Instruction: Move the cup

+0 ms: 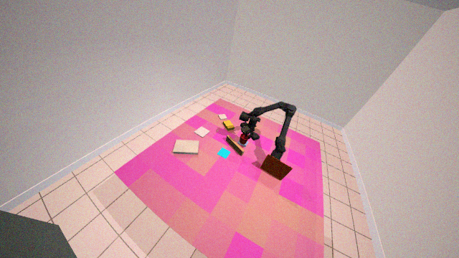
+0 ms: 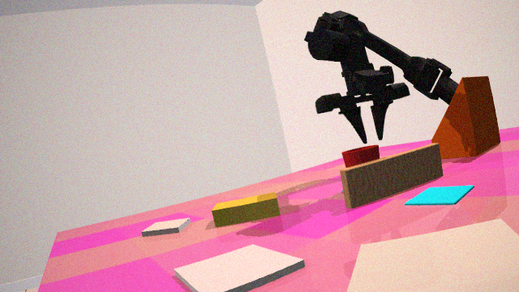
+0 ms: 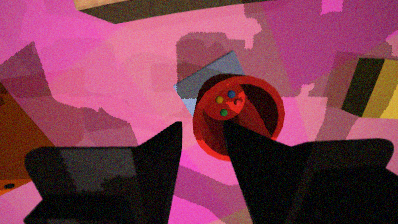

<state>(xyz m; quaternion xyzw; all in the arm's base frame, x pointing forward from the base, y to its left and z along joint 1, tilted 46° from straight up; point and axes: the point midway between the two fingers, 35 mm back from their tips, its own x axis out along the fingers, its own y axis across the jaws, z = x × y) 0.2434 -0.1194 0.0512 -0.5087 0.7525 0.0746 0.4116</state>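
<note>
Now: gripper tip 4 cm above the red cup, 2 cm to the left of it and 2 cm short of it. Round my gripper tip: long wooden block: 8 cm to the left, 6 cm below, 6 cm ahead; cyan pad: 18 cm to the left, 11 cm ahead, 9 cm below; pale blue pad: 9 cm below, 2 cm ahead, 1 cm to the right.
</note>
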